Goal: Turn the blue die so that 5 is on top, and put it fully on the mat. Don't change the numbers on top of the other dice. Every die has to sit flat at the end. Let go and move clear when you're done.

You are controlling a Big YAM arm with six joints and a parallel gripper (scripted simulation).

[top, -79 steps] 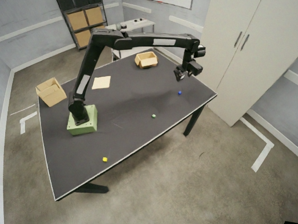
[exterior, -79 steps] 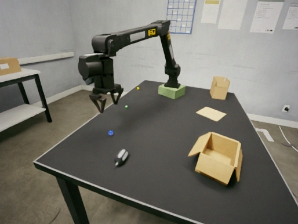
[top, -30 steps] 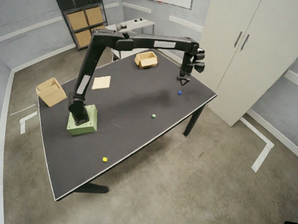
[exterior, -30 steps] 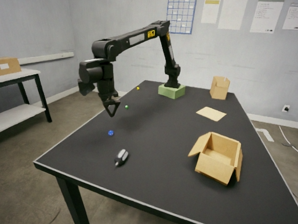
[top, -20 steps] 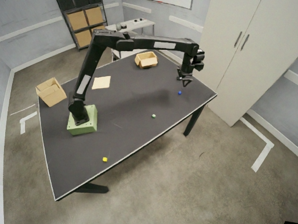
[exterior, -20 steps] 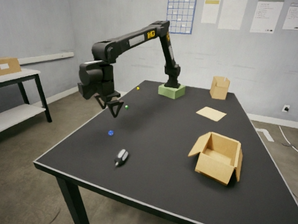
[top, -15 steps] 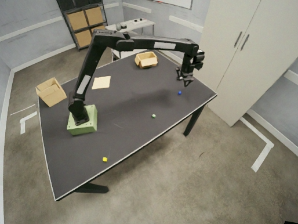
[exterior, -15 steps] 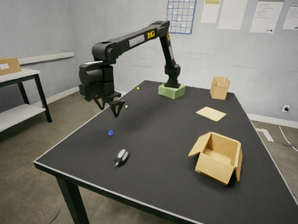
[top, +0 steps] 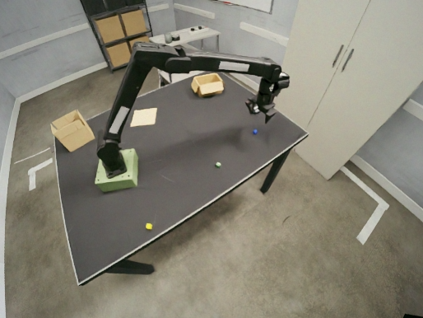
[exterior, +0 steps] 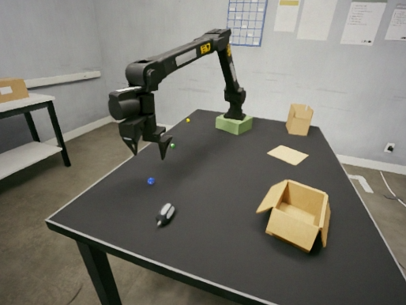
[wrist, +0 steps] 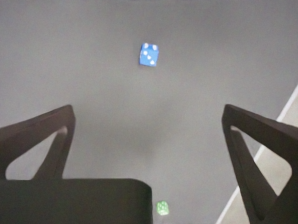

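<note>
Now: hand 100 mm above the blue die. Also, from my hand: grey-white object (130 mm to the left, 130 mm ahead, 90 mm below); then green die (270 mm behind, 100 mm below, 80 mm to the right); then tan mat (470 mm behind, 440 mm to the left, 110 mm below).
</note>
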